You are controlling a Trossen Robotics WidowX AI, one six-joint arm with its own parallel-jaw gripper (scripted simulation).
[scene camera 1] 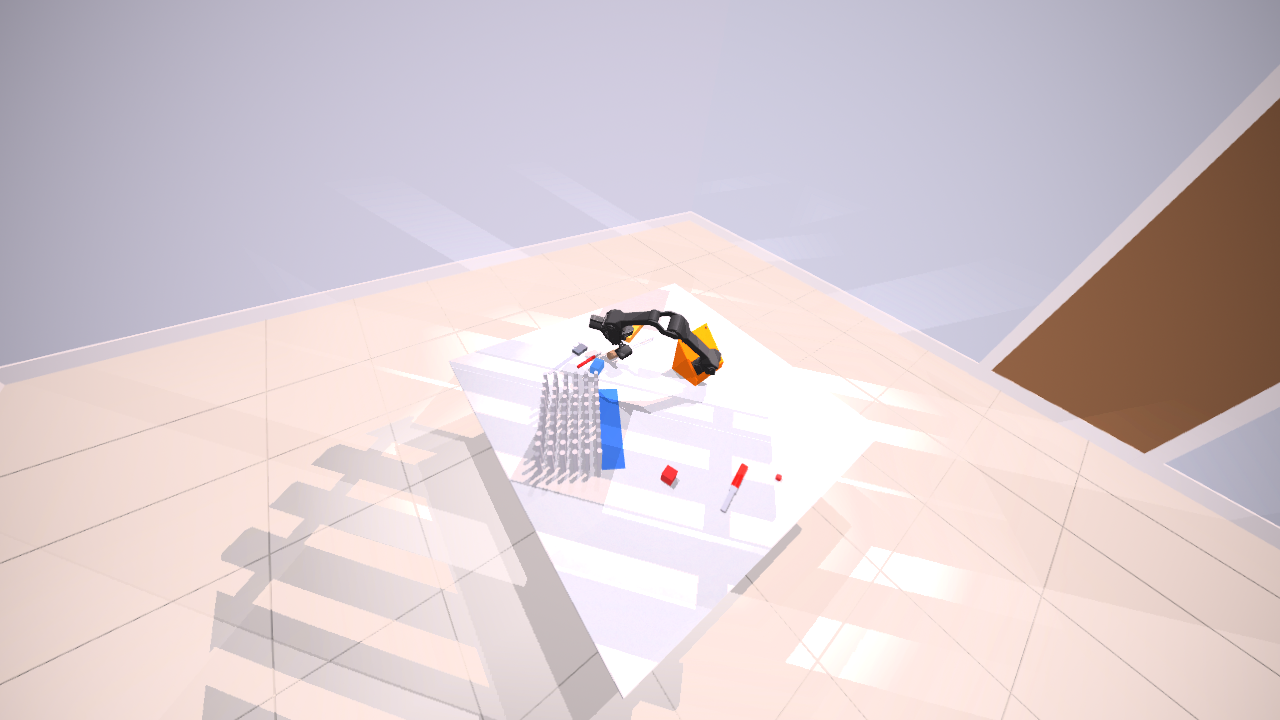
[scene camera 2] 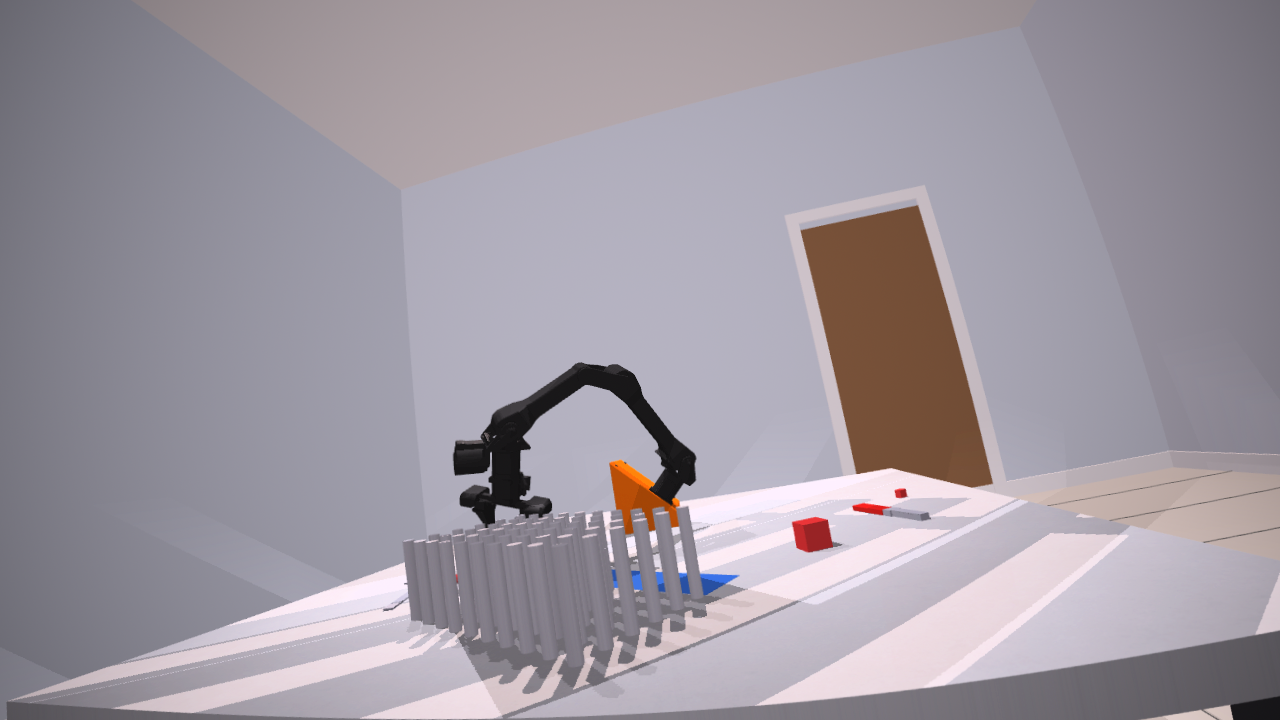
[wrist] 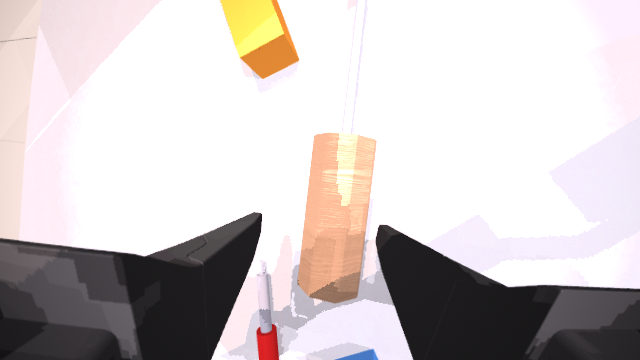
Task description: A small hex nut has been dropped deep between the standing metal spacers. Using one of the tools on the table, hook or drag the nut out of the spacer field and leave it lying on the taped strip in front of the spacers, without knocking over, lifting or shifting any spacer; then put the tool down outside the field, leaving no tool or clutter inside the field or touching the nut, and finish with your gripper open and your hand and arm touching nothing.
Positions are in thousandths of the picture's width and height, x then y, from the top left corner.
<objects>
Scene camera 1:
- blue taped strip: 479,619
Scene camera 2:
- my gripper: 395,749
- blue taped strip: 555,809
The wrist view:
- my gripper: 501,632
</objects>
